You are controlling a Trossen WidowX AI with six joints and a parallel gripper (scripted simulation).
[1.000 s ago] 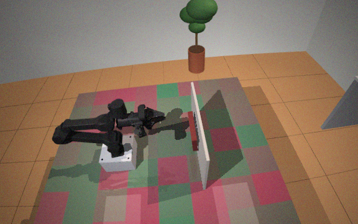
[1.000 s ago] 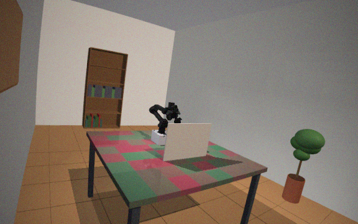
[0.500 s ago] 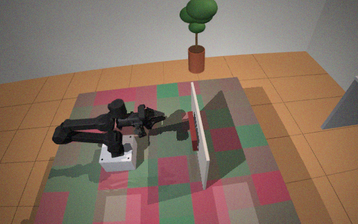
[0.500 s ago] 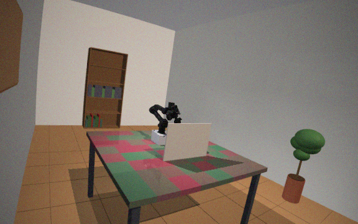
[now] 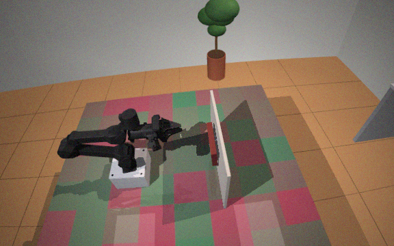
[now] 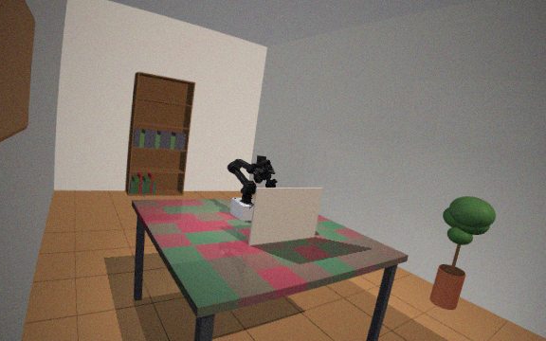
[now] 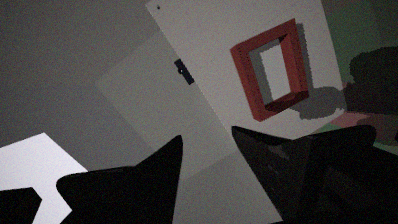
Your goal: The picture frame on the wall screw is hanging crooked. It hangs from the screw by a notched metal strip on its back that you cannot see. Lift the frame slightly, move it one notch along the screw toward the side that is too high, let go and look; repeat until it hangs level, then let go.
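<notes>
My gripper tip is now 160 mm above the picture frame and 130 mm short of it. From my gripper tip the other things lie so: wall panel (180 mm below, 140 mm ahead, 20 mm to the right).
</notes>
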